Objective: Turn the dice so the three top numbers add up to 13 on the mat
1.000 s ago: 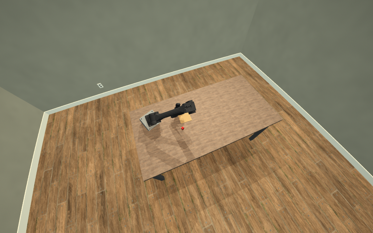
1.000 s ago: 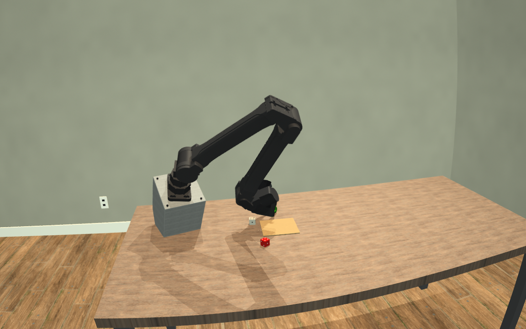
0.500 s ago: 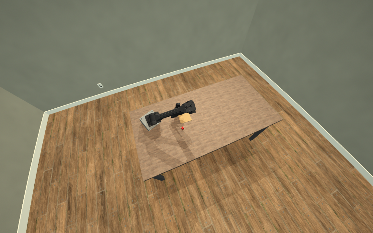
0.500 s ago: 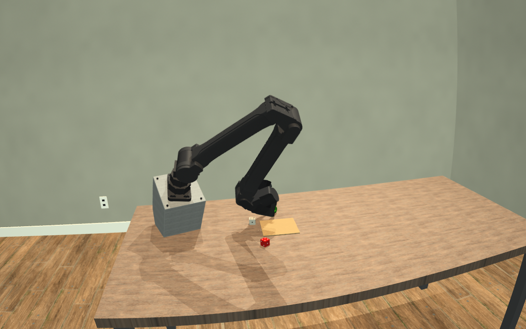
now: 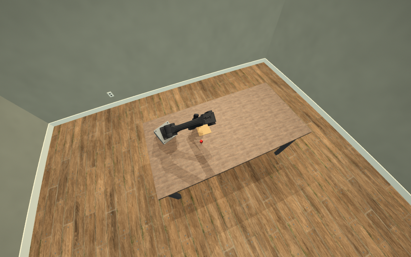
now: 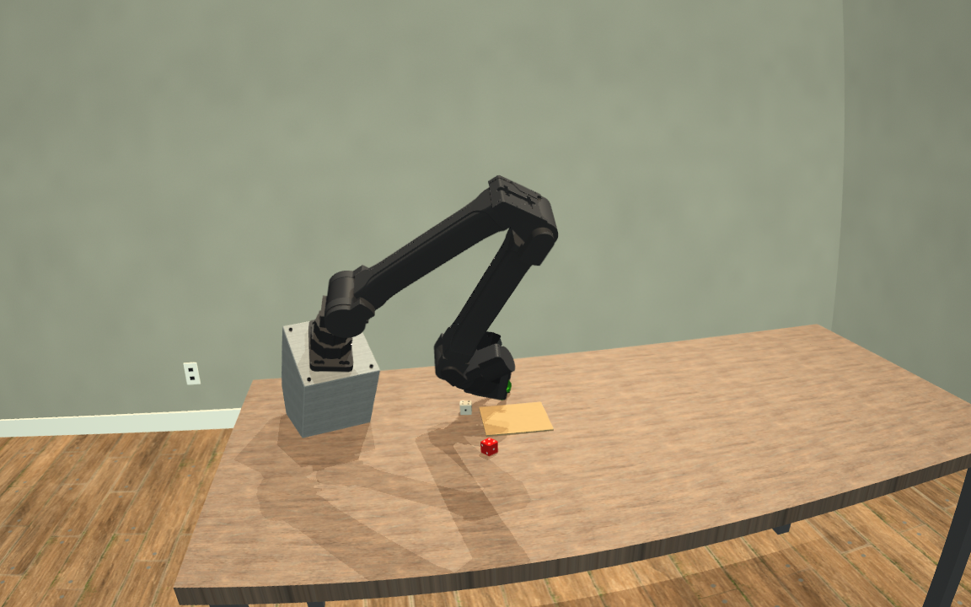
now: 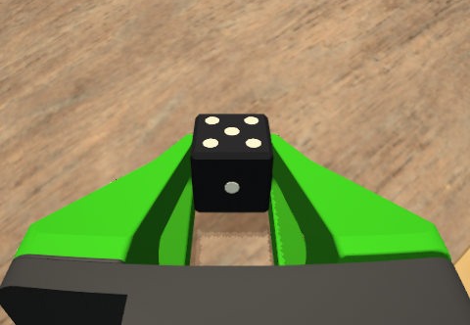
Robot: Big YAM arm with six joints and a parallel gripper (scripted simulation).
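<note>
The white die is 11 cm behind my hand and 7 cm to the right of it. Also, from my hand: tan mat: 14 cm to the right, 2 cm below, 2 cm behind; black die: right at my hand; red die: 27 cm to the right, 12 cm behind.
</note>
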